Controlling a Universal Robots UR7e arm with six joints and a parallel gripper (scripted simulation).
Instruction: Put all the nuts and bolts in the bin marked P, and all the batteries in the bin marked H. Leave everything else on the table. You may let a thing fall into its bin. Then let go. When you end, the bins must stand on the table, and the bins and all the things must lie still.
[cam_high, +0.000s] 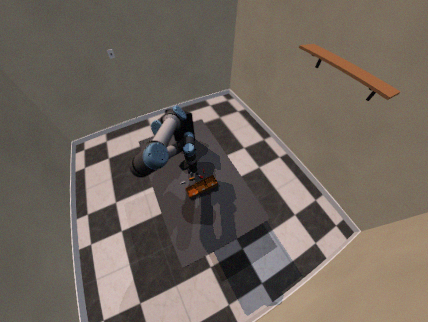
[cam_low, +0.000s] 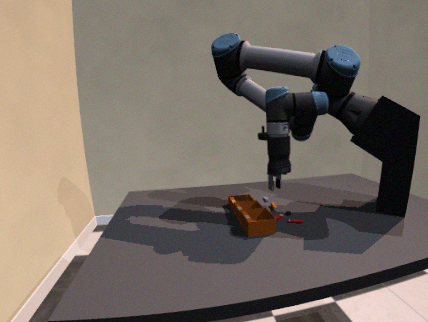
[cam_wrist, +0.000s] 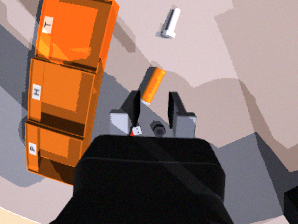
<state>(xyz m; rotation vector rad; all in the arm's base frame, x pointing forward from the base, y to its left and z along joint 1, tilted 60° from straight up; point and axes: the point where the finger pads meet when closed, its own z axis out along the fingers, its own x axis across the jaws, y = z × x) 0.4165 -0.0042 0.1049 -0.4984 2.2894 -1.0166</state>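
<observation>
My gripper is now 9 cm above the orange battery. Also, from my hand: grey bolt: 9 cm below, 8 cm to the right, 1 cm behind; orange three-compartment bin: 11 cm ahead, 7 cm below, 2 cm to the left; dark nut: 9 cm below, 6 cm to the left, 2 cm behind.
</observation>
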